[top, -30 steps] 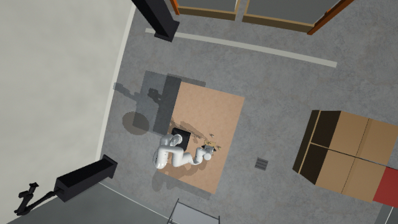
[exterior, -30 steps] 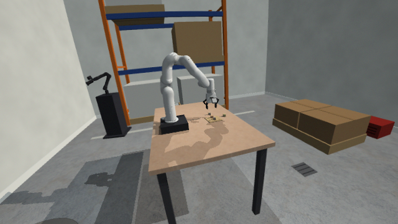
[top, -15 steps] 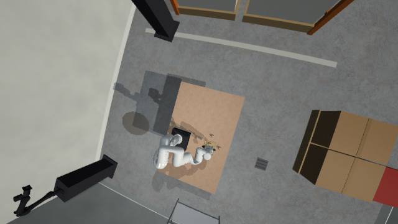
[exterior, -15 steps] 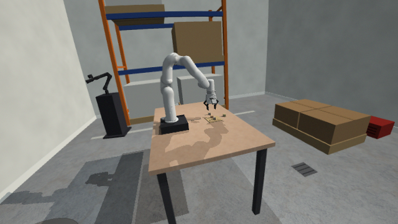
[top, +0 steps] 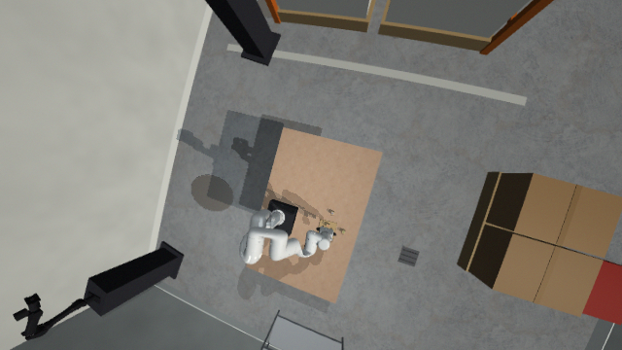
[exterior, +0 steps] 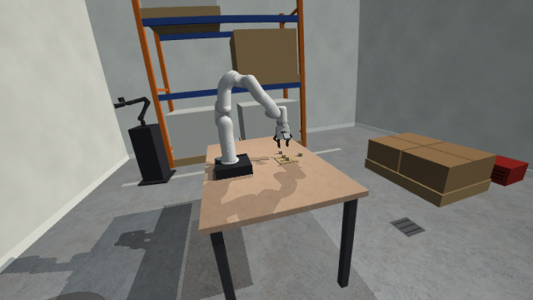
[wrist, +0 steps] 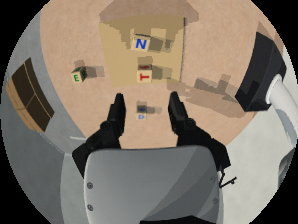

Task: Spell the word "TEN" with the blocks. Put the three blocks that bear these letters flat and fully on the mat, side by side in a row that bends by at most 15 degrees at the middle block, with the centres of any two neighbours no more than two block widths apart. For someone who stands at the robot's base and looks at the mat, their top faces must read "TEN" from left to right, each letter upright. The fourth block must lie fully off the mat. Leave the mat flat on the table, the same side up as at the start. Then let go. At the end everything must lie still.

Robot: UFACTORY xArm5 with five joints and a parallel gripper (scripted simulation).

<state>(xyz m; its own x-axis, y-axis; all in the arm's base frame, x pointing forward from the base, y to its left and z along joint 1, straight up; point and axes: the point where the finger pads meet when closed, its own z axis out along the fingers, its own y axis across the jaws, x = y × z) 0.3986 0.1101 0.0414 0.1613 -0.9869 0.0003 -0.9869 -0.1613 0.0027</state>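
Right now the tan mat is 110 mm below my hand, 40 mm to the right of it and 10 mm ahead of it.
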